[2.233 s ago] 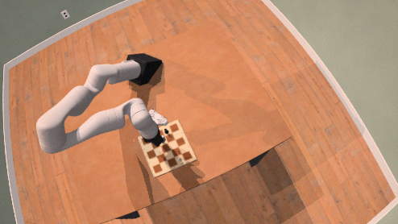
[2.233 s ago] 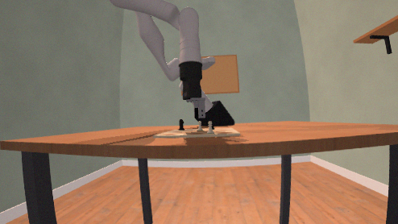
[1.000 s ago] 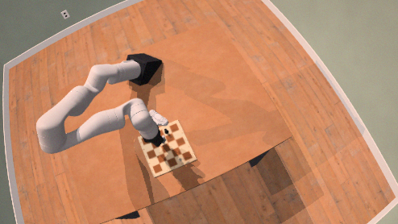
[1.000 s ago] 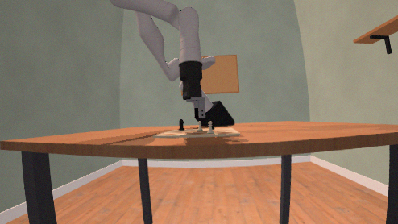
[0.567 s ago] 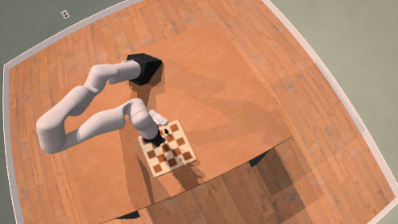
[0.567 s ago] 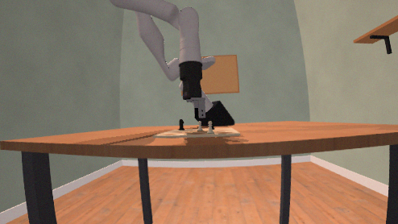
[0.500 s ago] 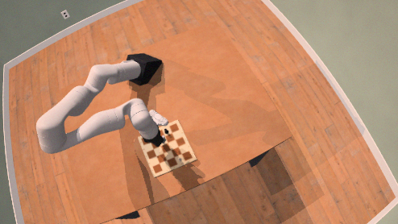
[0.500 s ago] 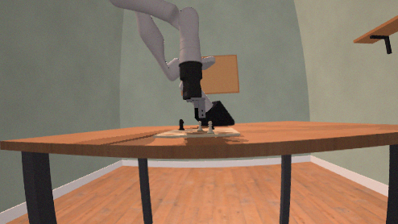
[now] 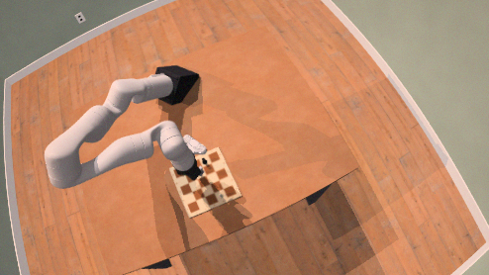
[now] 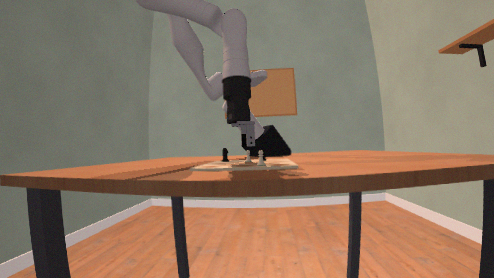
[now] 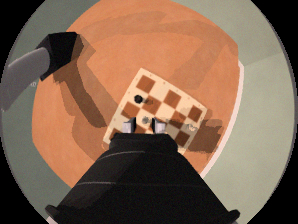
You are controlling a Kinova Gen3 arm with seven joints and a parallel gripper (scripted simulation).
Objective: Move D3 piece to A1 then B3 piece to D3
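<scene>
Right now the chessboard is 4 cm ahead of my hand, 1 cm to the right of it and 6 cm below it.
</scene>
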